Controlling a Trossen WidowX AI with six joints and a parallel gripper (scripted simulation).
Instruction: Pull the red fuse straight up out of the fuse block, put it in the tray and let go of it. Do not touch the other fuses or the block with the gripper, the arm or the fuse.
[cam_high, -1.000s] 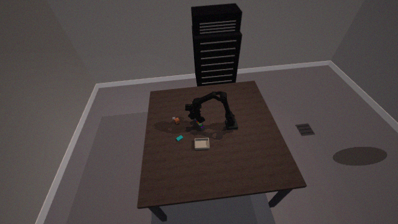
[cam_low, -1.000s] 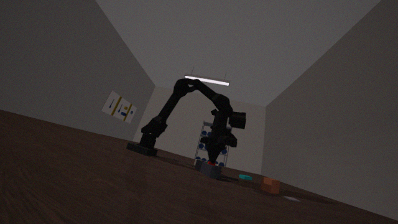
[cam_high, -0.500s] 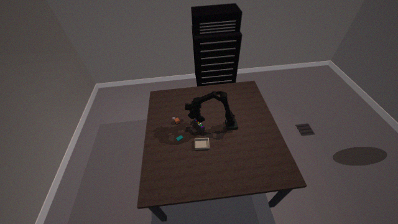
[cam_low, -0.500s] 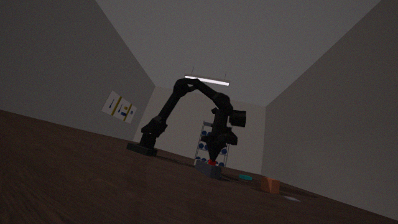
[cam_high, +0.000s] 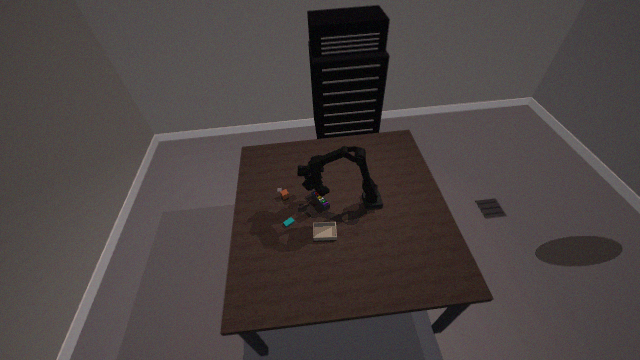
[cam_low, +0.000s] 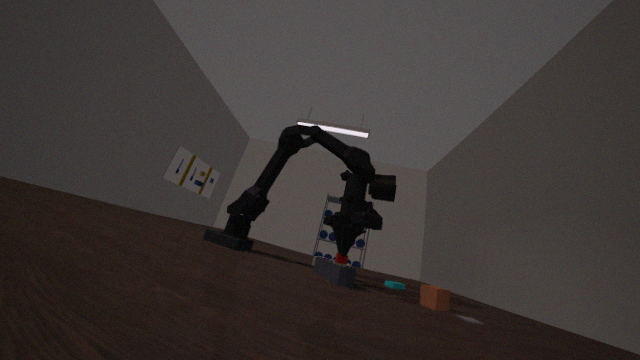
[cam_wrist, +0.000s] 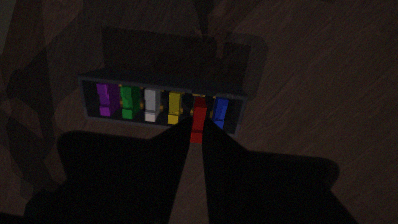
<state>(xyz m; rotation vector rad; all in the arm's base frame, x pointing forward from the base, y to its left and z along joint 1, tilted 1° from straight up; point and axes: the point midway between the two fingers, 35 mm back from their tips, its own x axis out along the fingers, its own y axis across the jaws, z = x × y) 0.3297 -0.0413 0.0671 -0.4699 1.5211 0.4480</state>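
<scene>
Now: the tray 25 cm to the left of my gripper tip, 6 cm below it and 4 cm behind it. From my gripper tip the other things lie so: red fuse: 1 cm below; then orange cube: 21 cm ahead, 4 cm below, 3 cm to the right; then teal block: 18 cm to the left, 17 cm ahead, 5 cm below.
</scene>
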